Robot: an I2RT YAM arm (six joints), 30 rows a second.
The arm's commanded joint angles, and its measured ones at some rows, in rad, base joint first. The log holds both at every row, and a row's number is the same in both.
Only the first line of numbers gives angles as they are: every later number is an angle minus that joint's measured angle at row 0.
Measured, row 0: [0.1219 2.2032 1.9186 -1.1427 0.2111 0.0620]
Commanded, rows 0 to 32: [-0.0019 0.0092 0.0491 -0.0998 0.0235 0.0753]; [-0.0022 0.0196 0.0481 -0.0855 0.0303 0.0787]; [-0.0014 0.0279 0.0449 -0.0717 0.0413 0.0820]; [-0.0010 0.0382 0.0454 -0.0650 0.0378 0.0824]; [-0.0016 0.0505 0.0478 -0.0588 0.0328 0.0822]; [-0.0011 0.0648 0.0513 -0.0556 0.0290 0.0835]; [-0.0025 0.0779 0.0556 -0.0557 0.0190 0.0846]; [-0.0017 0.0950 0.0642 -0.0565 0.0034 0.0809]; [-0.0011 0.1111 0.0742 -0.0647 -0.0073 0.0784]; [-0.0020 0.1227 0.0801 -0.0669 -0.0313 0.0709]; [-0.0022 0.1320 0.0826 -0.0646 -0.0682 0.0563]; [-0.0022 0.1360 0.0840 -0.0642 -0.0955 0.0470]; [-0.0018 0.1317 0.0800 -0.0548 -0.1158 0.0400]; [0.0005 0.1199 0.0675 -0.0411 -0.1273 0.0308]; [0.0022 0.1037 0.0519 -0.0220 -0.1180 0.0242]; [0.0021 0.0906 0.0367 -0.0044 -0.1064 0.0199]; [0.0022 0.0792 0.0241 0.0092 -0.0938 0.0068]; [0.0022 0.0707 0.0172 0.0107 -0.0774 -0.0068]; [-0.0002 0.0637 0.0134 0.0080 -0.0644 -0.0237]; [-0.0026 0.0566 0.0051 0.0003 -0.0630 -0.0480]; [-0.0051 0.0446 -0.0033 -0.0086 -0.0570 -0.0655]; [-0.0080 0.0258 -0.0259 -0.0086 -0.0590 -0.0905]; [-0.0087 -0.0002 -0.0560 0.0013 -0.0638 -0.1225]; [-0.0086 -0.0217 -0.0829 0.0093 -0.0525 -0.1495]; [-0.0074 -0.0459 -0.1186 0.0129 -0.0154 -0.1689]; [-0.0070 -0.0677 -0.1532 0.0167 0.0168 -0.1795]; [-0.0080 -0.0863 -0.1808 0.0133 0.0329 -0.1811]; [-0.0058 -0.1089 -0.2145 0.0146 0.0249 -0.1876]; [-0.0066 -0.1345 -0.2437 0.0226 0.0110 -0.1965]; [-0.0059 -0.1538 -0.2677 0.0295 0.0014 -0.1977]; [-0.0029 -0.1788 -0.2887 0.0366 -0.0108 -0.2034]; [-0.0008 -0.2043 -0.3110 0.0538 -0.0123 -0.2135]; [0.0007 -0.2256 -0.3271 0.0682 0.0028 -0.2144]
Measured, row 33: [-0.0042 -0.1465 -0.2933 0.0400 -0.0041 -0.1755]
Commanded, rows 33 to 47: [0.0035 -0.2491 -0.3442 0.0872 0.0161 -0.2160]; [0.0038 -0.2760 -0.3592 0.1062 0.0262 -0.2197]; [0.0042 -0.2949 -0.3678 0.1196 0.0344 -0.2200]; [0.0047 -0.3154 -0.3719 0.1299 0.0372 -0.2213]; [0.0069 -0.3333 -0.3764 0.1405 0.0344 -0.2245]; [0.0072 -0.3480 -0.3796 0.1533 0.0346 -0.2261]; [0.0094 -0.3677 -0.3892 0.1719 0.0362 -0.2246]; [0.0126 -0.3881 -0.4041 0.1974 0.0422 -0.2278]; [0.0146 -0.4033 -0.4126 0.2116 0.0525 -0.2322]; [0.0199 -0.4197 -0.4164 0.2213 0.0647 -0.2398]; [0.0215 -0.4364 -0.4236 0.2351 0.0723 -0.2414]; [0.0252 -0.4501 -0.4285 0.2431 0.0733 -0.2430]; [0.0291 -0.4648 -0.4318 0.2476 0.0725 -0.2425]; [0.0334 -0.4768 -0.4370 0.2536 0.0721 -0.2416]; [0.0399 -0.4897 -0.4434 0.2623 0.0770 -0.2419]
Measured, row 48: [0.0229 -0.4456 -0.4200 0.2258 0.0618 -0.2300]
